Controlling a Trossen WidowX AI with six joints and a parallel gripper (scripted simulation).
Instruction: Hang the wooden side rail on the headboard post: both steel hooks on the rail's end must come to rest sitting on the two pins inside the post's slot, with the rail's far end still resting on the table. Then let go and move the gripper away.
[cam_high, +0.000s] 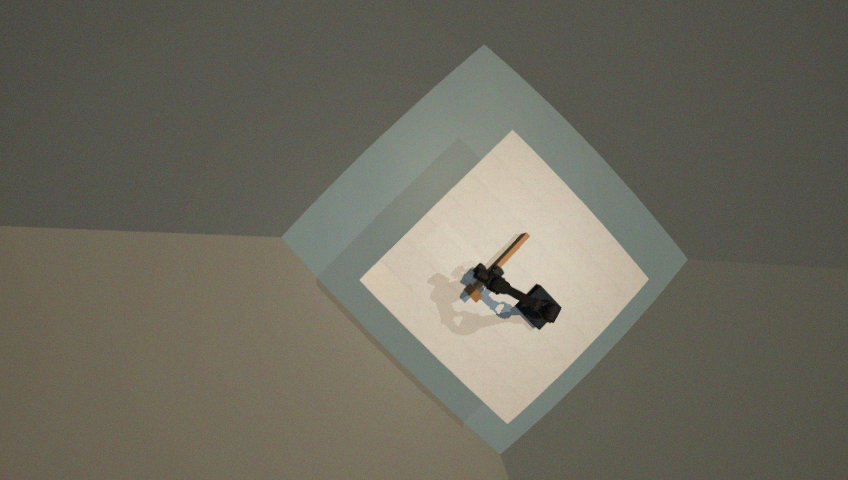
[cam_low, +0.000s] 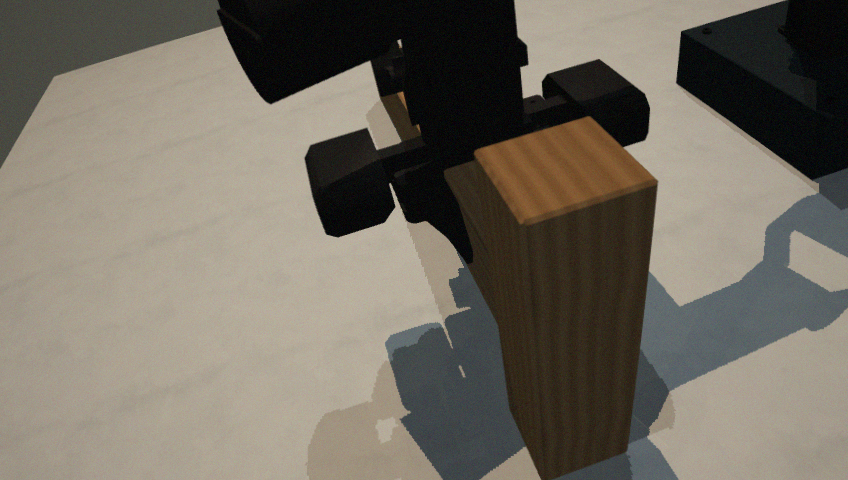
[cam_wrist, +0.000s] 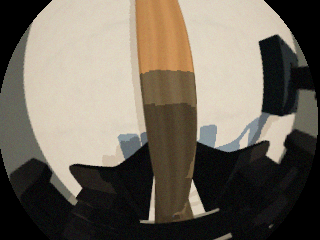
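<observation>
Right now the wooden headboard post is 20 mm behind my gripper tip, 110 mm to the left of it and 40 mm above it.
</observation>
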